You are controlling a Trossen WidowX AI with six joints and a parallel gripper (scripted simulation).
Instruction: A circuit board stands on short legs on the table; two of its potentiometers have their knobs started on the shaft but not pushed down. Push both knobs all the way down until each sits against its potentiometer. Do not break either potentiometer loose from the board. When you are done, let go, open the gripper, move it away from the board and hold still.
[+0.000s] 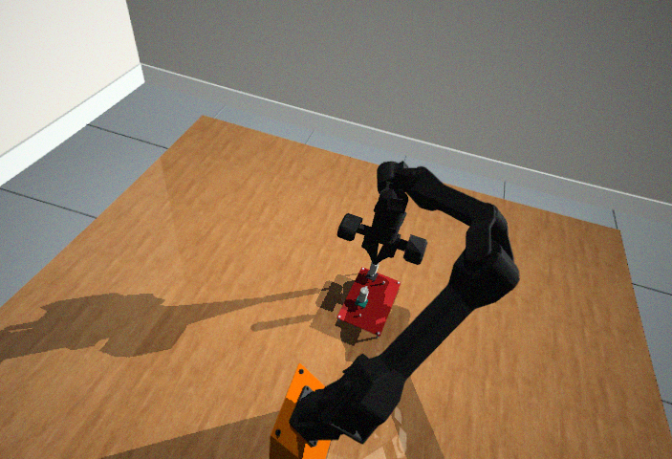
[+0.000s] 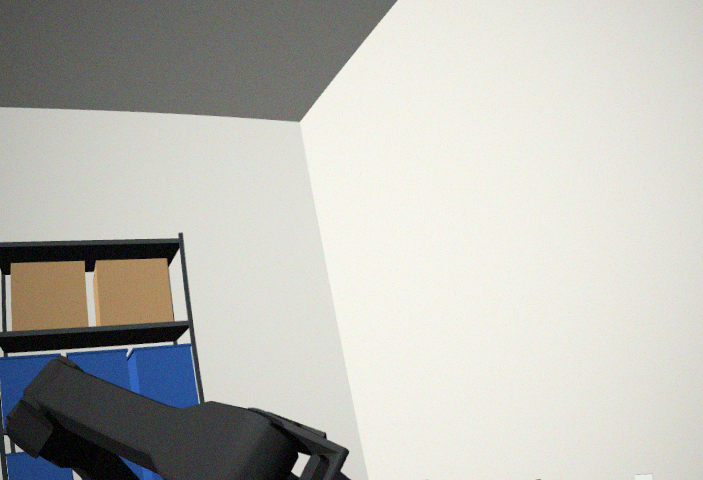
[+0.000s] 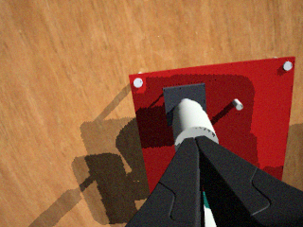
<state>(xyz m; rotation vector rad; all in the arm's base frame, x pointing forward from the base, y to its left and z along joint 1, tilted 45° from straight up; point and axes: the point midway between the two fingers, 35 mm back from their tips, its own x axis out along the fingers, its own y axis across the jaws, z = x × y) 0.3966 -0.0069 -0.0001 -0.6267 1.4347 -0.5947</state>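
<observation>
My gripper tip is 20 mm above the knob. Round my gripper tip: teal potentiometer 80 mm behind, 30 mm below.
</observation>
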